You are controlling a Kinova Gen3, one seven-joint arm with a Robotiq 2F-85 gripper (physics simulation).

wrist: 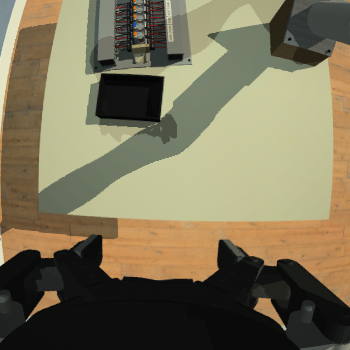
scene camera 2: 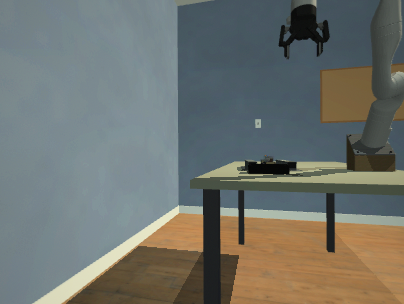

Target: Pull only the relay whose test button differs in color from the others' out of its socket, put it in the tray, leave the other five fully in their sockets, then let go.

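Frame: origin at the arm's base, x right, y ahead, z up, level; millimetres.
Where they show: gripper, fingertip midpoint: (wrist: 159,250) (scene camera 2: 303,57); arm's base, origin of the base link: (wrist: 322,18) (scene camera 2: 372,141).
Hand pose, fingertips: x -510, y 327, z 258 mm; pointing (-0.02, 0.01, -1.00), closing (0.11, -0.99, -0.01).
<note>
Things, the pixels of their centre, and the offset from my fingertips.
- relay with a blue button, body centre: (wrist: 138,29) dx +407, dy +136, dz -345 mm
- empty black tray, body centre: (wrist: 130,97) (scene camera 2: 268,168) dx +226, dy +127, dz -376 mm
My gripper (scene camera 2: 303,55) (wrist: 159,250) is open and empty, high above the table, with the fingers pointing down in the scene view. A row of relays (wrist: 140,17) sits in sockets on a grey panel (wrist: 105,40) at the top of the wrist view, where the row is partly cut off. One relay with a blue button (wrist: 135,24) stands between relays with orange buttons, second from the near end of the row. The empty black tray (scene camera 2: 268,168) (wrist: 122,97) lies beside the panel's near end. The relays are too small to tell apart in the scene view.
Red and black wires run on both sides of the relays, between two grey ducts. The table (scene camera 2: 300,186) (wrist: 250,165) carries the panel and tray. The arm's base (scene camera 2: 372,161) (wrist: 295,42) stands at the table's right in both views. An arm shadow crosses the table.
</note>
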